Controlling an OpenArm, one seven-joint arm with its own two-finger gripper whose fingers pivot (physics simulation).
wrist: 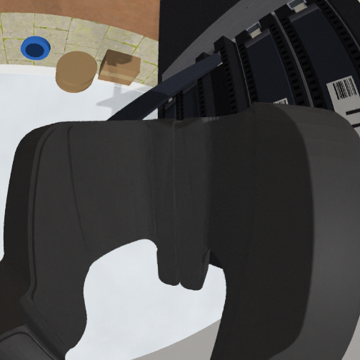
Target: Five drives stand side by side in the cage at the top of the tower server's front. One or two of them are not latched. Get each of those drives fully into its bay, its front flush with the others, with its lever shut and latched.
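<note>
The drive cage shows at the upper right in the wrist view, with dark drives side by side, their fronts edged by perforated strips. One drive and another drive to its right carry white barcode labels. A long dark-blue lever stands swung out from the cage, running down-left from its upper end near the perforated strips; its lower end passes behind the gripper. Further left, part of another drive shows behind the lever. My gripper is shut and empty, its fingers pressed together, in front of the cage's lower part, which it hides.
The tower server's dark casing and a grey edge border the cage. At the upper left are a blue bowl, a round brown block and a brown box, beyond the white surface.
</note>
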